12 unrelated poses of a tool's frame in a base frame.
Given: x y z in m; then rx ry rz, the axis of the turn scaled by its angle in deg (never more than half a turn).
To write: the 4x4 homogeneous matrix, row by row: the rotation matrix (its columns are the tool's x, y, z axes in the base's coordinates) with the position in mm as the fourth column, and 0 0 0 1 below. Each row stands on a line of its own. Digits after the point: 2 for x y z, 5 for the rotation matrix.
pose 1, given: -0.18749 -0.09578 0.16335 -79.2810 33.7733 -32.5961
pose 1, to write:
0.73080 0.02637 0.68209 -187.49
-0.68072 0.10214 0.72539 -95.78
-0.05054 -0.99442 0.09260 163.35
0 0 0 1

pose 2, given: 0.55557 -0.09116 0.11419 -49.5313 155.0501 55.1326
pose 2, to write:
-0.82461 -0.56291 -0.05614 555.57
-0.47199 0.62990 0.61681 -91.16
-0.31185 0.53512 -0.78511 114.19
0 0 0 1

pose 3, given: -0.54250 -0.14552 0.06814 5.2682 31.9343 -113.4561
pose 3, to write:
-0.46627 0.86697 0.17594 -542.50
-0.83146 -0.36156 -0.42184 -145.52
-0.30211 -0.34298 0.88943 68.14
0 0 0 1

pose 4, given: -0.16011 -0.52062 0.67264 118.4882 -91.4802 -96.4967
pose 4, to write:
-0.11447 -0.66529 -0.73775 -160.11
-0.70122 -0.47193 0.53439 -520.62
-0.70370 0.57850 -0.41249 672.64
0 0 0 1

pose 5, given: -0.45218 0.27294 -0.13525 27.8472 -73.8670 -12.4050
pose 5, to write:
0.27535 -0.11286 -0.95470 -452.18
-0.41853 0.87996 -0.22473 272.94
0.86546 0.46145 0.19506 -135.25
0 0 0 1

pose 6, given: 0.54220 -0.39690 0.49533 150.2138 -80.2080 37.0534
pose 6, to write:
0.48721 -0.81267 0.31968 542.20
-0.77022 -0.57241 -0.28127 -396.90
0.41156 -0.10919 -0.90482 495.33
0 0 0 1

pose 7, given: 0.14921 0.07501 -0.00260 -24.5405 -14.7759 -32.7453
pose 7, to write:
0.81270 0.57078 -0.11719 149.21
-0.46553 0.75698 0.45854 75.01
0.35043 -0.31810 0.88091 -2.60
0 0 0 1

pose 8, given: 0.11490 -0.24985 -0.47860 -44.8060 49.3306 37.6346
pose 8, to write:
0.49579 -0.76770 0.40599 114.90
0.18874 0.55158 0.81249 -249.85
-0.84768 -0.32620 0.41837 -478.60
0 0 0 1

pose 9, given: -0.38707 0.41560 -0.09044 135.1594 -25.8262 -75.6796
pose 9, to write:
0.50198 -0.08390 -0.86080 -387.07
-0.45983 -0.86885 -0.18347 415.60
-0.73251 0.48792 -0.47473 -90.44
0 0 0 1

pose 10, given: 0.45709 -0.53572 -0.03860 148.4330 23.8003 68.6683
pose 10, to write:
0.61961 0.14878 0.77068 457.09
0.36007 -0.92634 -0.11066 -535.72
0.69745 0.34606 -0.62754 -38.60
0 0 0 1

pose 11, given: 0.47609 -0.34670 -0.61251 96.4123 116.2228 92.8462
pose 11, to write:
-0.40758 0.68780 0.60068 476.09
0.73775 -0.13963 0.66047 -346.70
0.53814 0.71235 -0.45051 -612.51
0 0 0 1

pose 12, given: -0.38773 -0.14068 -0.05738 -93.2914 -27.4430 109.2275
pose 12, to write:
-0.08613 -0.19579 -0.97686 -387.73
0.63426 -0.76691 0.09779 -140.68
-0.76831 -0.61116 0.19023 -57.38
0 0 0 1

